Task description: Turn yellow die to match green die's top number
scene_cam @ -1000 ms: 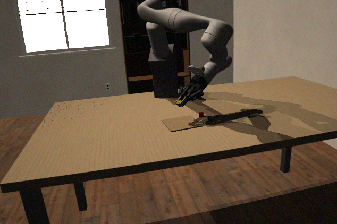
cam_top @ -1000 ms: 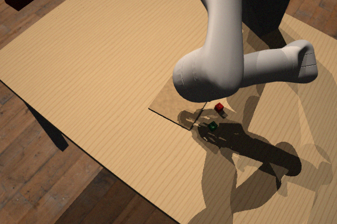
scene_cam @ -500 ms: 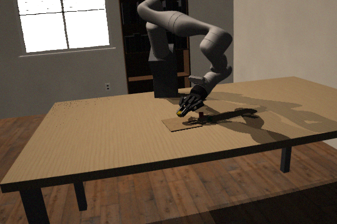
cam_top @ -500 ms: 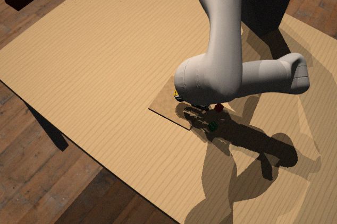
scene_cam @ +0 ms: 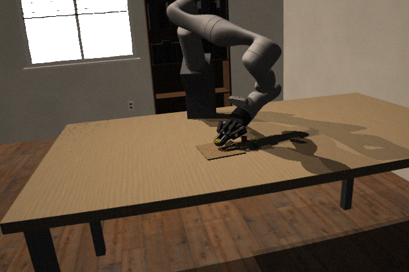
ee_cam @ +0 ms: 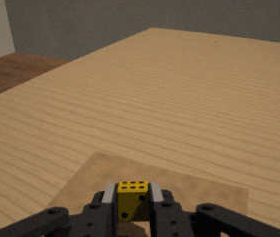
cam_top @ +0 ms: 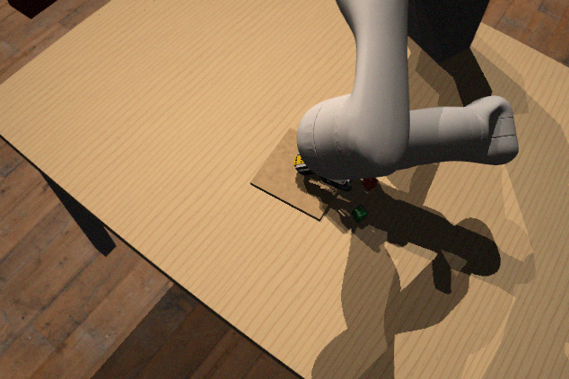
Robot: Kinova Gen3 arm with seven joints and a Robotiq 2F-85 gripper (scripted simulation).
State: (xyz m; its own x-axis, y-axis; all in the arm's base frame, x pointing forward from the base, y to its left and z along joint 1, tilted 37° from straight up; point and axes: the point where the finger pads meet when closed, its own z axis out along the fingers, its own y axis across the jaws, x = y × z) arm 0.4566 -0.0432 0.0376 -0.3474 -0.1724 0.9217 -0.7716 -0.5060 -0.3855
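The yellow die lies 1 cm to the right of my hand and 1 cm below it. The rest, counted from my hand: red die 3 cm behind, 11 cm to the left, 3 cm below; green die 4 cm ahead, 12 cm to the left, 3 cm below; brown mat 3 cm below.
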